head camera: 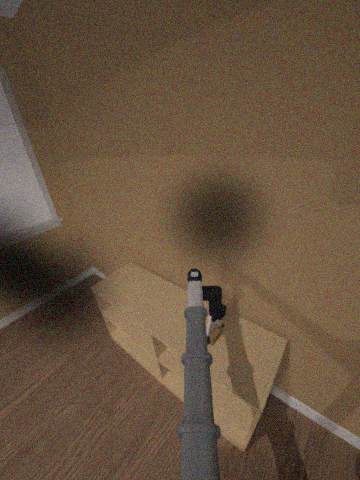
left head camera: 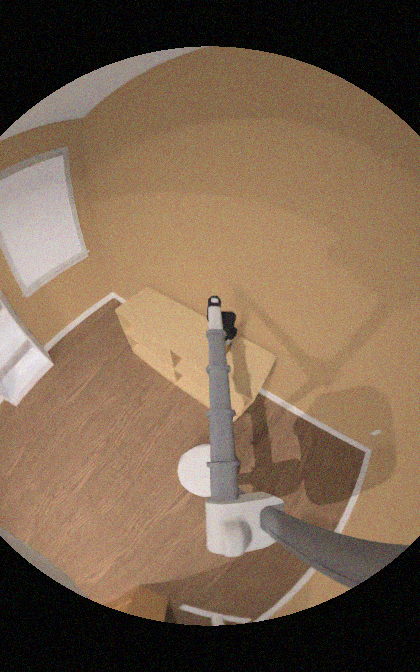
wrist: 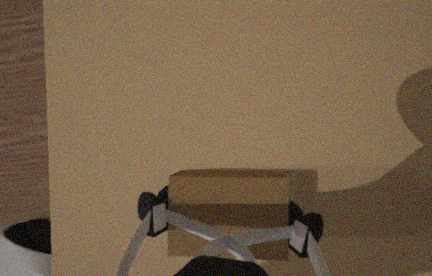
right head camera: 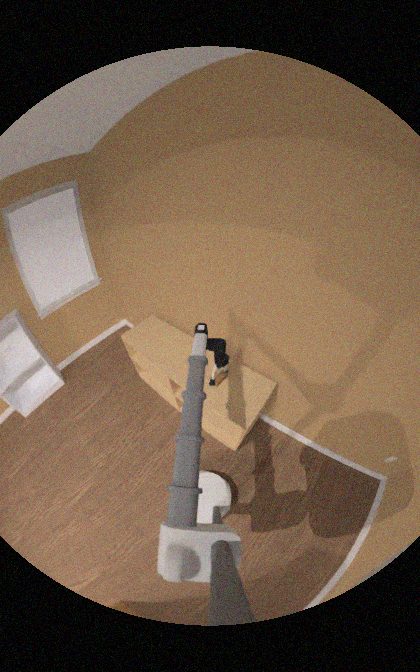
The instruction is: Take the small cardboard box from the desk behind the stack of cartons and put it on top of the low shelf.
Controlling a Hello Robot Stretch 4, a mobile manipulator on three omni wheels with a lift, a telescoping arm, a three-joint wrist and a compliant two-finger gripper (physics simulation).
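Places are measured from the robot's base along level axes (x left, y back, z up), in metres.
Pixels of known places: gripper, fingertip midpoint: [head camera: 213, 336] [wrist: 228, 209].
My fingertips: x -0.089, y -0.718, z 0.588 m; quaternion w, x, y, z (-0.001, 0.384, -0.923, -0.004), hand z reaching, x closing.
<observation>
Behind a point stands the place of what it marks.
The small cardboard box [head camera: 217, 331] {z 0.633, x -0.106, y -0.714 m} [right head camera: 222, 376] [wrist: 228, 192] {z 0.632, x -0.071, y -0.733 m} is brown and held between the two fingertips of my gripper [head camera: 213, 334] {z 0.588, x -0.089, y -0.718 m} [right head camera: 218, 378] [wrist: 228, 209] {z 0.588, x -0.089, y -0.718 m}, which is shut on it. The low shelf [head camera: 150, 295] {z 0.582, x 0.292, y -1.017 m} [left head camera: 160, 317] [right head camera: 257, 387] [wrist: 115, 100] {z 0.583, x 0.060, y -0.696 m} is pale wood and stands against the wall. Box and gripper are over its top, and the box's shadow lies close beside it in the wrist view. Whether the box's underside touches the shelf is hidden. In the left head view the arm mostly hides the gripper. I cannot make out the desk or the stack of cartons.
A round white object [left head camera: 192, 470] [right head camera: 212, 495] [wrist: 25, 257] {z 0.180, x 0.063, y -0.172 m} stands on the wood floor in front of the shelf. A white piece of furniture [left head camera: 25, 367] [right head camera: 30, 367] is at the left. An orange-brown block [left head camera: 147, 605] shows at the bottom of the left head view.
</observation>
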